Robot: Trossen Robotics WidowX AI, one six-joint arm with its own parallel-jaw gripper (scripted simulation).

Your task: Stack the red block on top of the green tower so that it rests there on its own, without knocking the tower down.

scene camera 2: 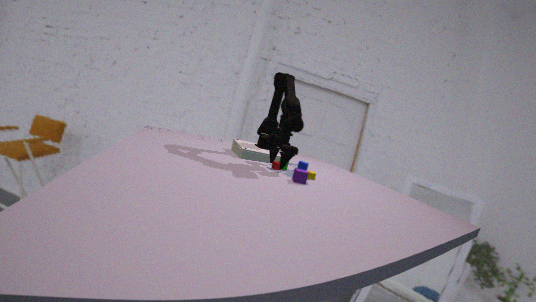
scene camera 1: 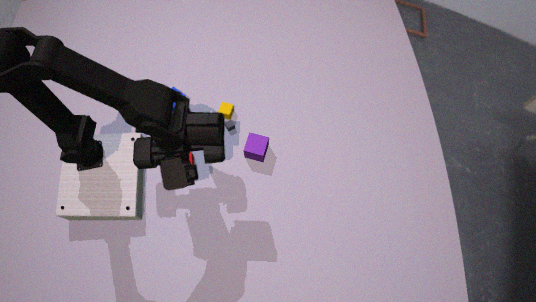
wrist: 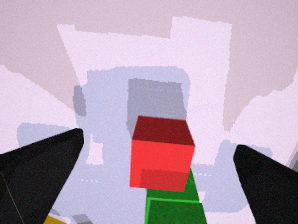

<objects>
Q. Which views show the gripper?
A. Scene camera 2, scene camera 1 and the wrist view: all of them.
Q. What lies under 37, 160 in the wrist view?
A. The gripper.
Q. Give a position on a red block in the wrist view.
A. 162, 149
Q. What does the gripper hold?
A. Nothing.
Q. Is the gripper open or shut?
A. Open.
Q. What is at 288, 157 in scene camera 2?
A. The gripper.
</objects>
